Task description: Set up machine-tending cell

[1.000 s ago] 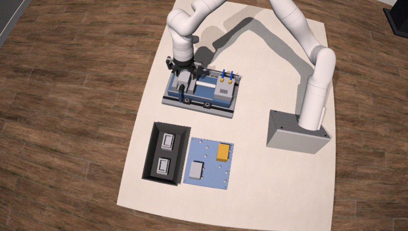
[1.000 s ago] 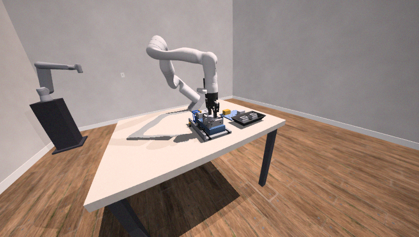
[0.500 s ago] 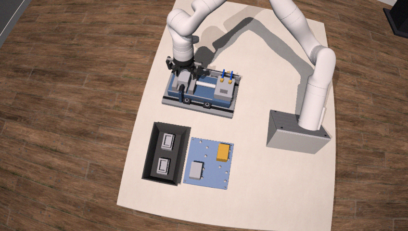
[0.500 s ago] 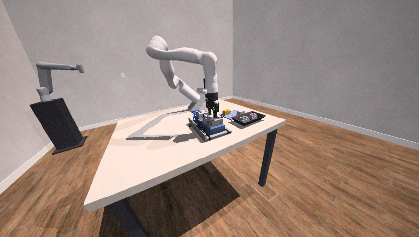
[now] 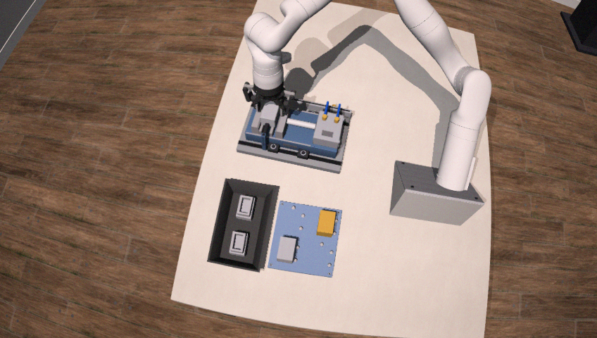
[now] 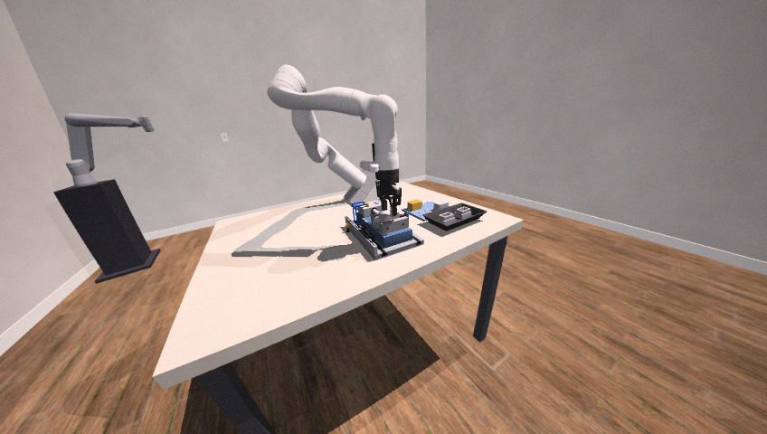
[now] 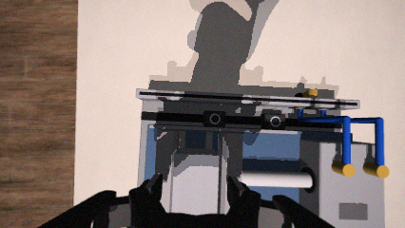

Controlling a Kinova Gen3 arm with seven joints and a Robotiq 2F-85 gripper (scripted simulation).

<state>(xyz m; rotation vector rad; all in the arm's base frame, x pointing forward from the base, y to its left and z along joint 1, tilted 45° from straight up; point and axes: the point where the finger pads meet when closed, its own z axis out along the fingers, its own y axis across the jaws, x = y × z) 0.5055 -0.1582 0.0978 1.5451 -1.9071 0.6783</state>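
Right now my hand is 9 cm past the white rod, 2 cm to the right of it and 5 cm above it. The rest, counted from my hand: hose block 16 cm behind, 3 cm to the left, 5 cm below; blue vise 7 cm behind, 1 cm to the left, 8 cm below; brass blank 17 cm behind, 28 cm to the left, 10 cm below.
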